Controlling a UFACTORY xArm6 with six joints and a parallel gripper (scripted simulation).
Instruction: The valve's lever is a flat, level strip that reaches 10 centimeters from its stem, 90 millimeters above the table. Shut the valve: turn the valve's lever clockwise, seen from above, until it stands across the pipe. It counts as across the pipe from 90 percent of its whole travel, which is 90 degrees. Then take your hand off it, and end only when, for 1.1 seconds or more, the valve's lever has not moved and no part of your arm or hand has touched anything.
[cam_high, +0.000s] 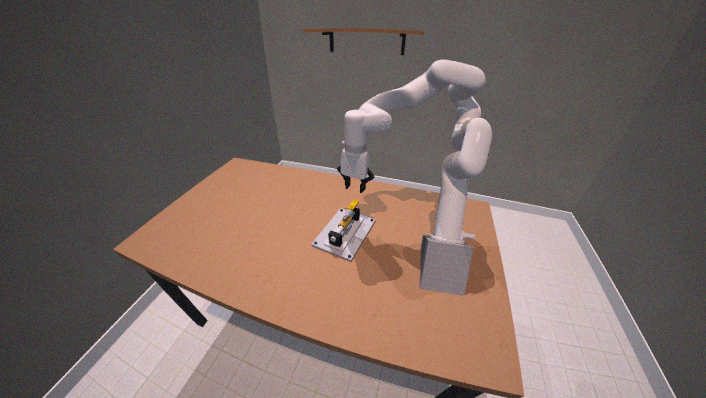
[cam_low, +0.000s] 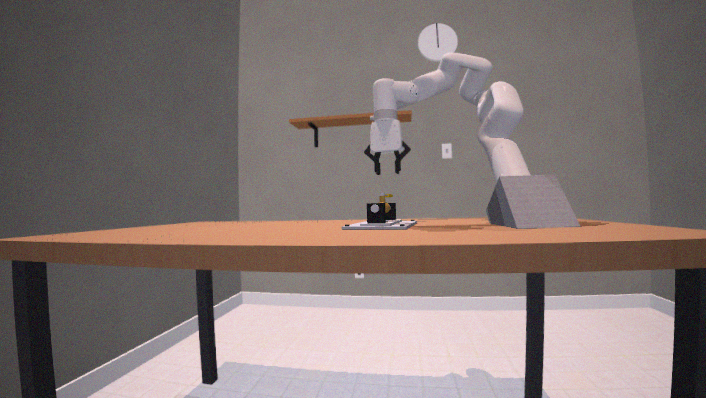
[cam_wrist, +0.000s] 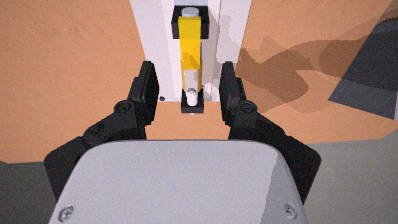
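Right now my hand is 8 cm above the yellow lever, 5 cm to the right of it and 1 cm short of it. The rest, counted from my hand: baseplate 17 cm below, 9 cm to the left, 2 cm ahead.
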